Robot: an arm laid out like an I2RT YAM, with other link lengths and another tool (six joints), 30 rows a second.
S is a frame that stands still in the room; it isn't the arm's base.
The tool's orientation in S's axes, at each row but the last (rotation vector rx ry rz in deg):
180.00, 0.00, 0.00
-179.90, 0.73, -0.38
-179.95, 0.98, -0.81
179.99, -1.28, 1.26
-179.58, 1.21, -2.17
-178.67, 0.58, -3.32
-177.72, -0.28, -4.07
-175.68, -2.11, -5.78
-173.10, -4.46, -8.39
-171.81, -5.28, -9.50
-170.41, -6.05, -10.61
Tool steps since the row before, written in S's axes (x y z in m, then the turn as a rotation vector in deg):
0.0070, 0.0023, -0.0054, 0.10, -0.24, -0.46
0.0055, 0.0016, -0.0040, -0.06, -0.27, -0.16
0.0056, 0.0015, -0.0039, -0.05, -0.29, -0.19
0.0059, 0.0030, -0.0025, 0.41, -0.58, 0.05
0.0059, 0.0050, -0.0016, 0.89, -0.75, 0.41
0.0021, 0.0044, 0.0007, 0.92, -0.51, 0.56
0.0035, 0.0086, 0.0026, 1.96, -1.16, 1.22
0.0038, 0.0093, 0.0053, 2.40, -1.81, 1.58
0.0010, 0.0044, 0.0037, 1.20, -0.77, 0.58
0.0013, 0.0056, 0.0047, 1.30, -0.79, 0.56
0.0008, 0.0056, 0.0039, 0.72, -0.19, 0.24
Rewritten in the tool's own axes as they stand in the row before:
0.0070, -0.0023, 0.0054, 0.10, 0.24, 0.46
0.0055, -0.0016, 0.0040, -0.06, 0.27, 0.16
0.0055, -0.0016, 0.0040, -0.05, 0.29, 0.19
0.0058, -0.0031, 0.0026, 0.42, 0.57, -0.04
0.0058, -0.0051, 0.0018, 0.91, 0.74, -0.39
0.0021, -0.0044, -0.0005, 0.94, 0.49, -0.54
0.0036, -0.0087, -0.0021, 2.01, 1.12, -1.17
0.0043, -0.0096, -0.0043, 2.46, 1.75, -1.55
0.0016, -0.0047, -0.0030, 1.22, 0.77, -0.55
0.0021, -0.0061, -0.0037, 1.31, 0.80, -0.52
0.0016, -0.0061, -0.0028, 0.73, 0.21, -0.18

